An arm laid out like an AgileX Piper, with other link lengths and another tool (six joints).
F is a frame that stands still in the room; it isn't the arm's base.
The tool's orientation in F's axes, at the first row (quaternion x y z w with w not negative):
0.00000, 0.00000, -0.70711, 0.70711
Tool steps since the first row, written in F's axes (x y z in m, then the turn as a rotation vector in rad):
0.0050, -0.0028, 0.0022, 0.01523, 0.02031, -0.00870
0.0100, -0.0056, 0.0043, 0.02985, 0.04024, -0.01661
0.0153, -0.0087, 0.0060, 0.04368, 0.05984, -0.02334
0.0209, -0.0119, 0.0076, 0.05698, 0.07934, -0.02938
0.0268, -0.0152, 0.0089, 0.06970, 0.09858, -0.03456
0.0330, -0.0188, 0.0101, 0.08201, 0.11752, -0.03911
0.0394, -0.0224, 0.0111, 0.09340, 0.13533, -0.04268
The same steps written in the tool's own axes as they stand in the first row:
0.0028, 0.0050, 0.0022, -0.02031, 0.01523, -0.00870
0.0056, 0.0100, 0.0043, -0.04024, 0.02985, -0.01661
0.0087, 0.0153, 0.0060, -0.05984, 0.04368, -0.02334
0.0119, 0.0209, 0.0076, -0.07934, 0.05698, -0.02938
0.0152, 0.0268, 0.0089, -0.09858, 0.06970, -0.03456
0.0188, 0.0330, 0.0101, -0.11752, 0.08201, -0.03911
0.0224, 0.0394, 0.0111, -0.13533, 0.09340, -0.04268

